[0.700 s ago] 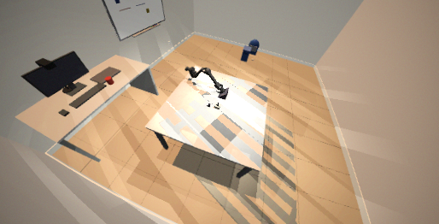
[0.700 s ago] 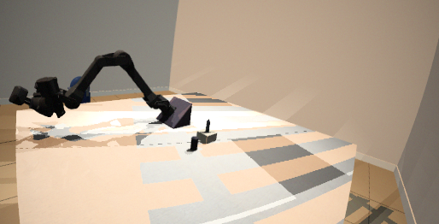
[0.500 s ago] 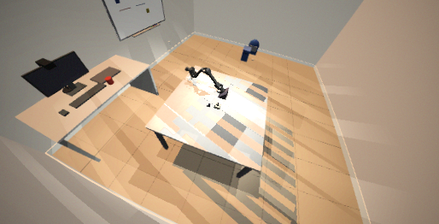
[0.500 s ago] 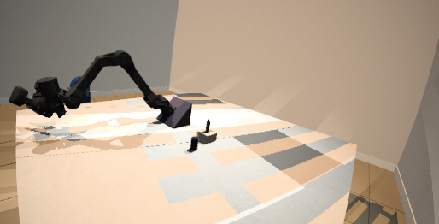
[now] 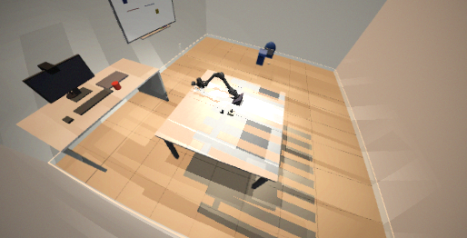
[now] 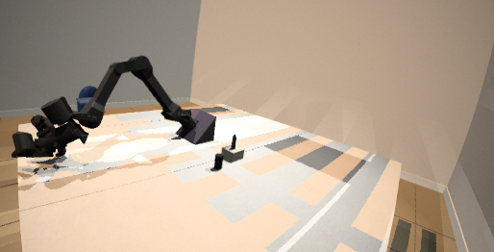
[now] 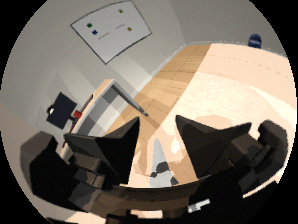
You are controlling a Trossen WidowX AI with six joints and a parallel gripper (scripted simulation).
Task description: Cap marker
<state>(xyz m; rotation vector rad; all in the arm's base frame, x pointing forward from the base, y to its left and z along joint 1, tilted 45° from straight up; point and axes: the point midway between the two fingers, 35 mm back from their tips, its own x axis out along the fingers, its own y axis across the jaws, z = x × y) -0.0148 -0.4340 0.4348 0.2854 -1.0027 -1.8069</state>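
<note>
The dark cap is 54 cm to the left of my gripper tip, 33 cm ahead of it and 1 cm below it. From my gripper tip the other things lie so: holder block: 64 cm to the left, 30 cm ahead, 1 cm below.
</note>
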